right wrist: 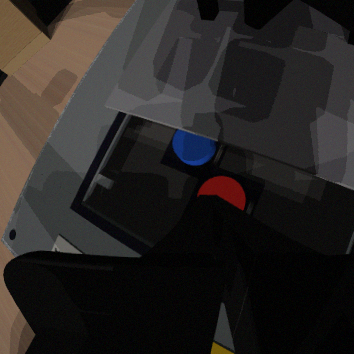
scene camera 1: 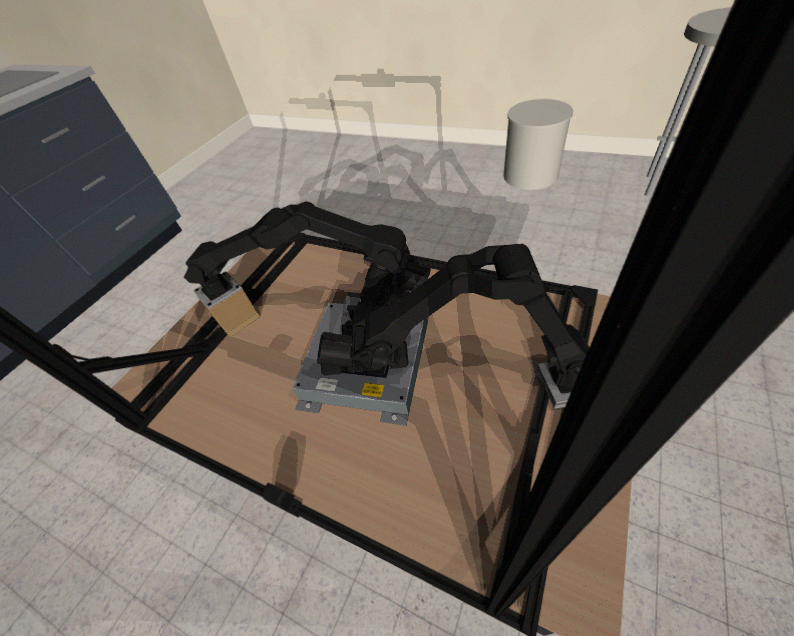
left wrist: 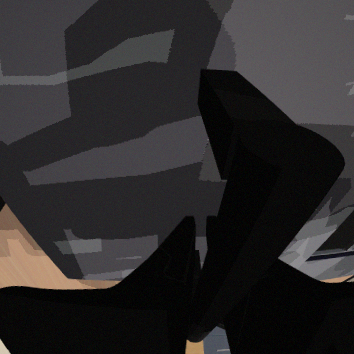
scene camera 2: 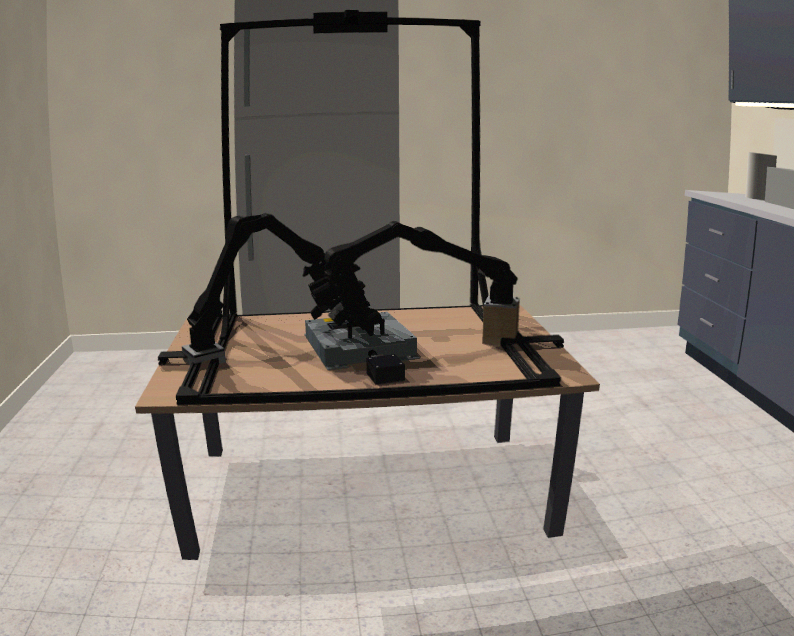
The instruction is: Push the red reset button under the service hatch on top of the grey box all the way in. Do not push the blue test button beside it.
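The grey box point(scene camera 1: 344, 386) point(scene camera 2: 332, 353) point(right wrist: 81, 116) lies in the middle of the table. Its service hatch point(right wrist: 291, 105) point(left wrist: 105, 151) is lifted and held open above a dark recess. In the recess the red button point(right wrist: 226, 189) sits beside the blue button point(right wrist: 194, 147). My left gripper point(left wrist: 199, 223) point(scene camera 1: 374, 302) is shut on the hatch's black handle point(left wrist: 274, 147). My right gripper point(right wrist: 206, 203) point(scene camera 1: 357, 353) is shut and empty; its tip is on the near edge of the red button and covers part of it. The blue button is untouched.
A brown cardboard box point(scene camera 1: 233, 312) point(scene camera 2: 499, 323) stands by the left arm's base. A black frame point(scene camera 1: 281, 499) point(scene camera 2: 363, 394) runs around the table. A small black block point(scene camera 2: 386, 367) sits by the grey box. A yellow label point(scene camera 1: 371, 390) marks the box's top.
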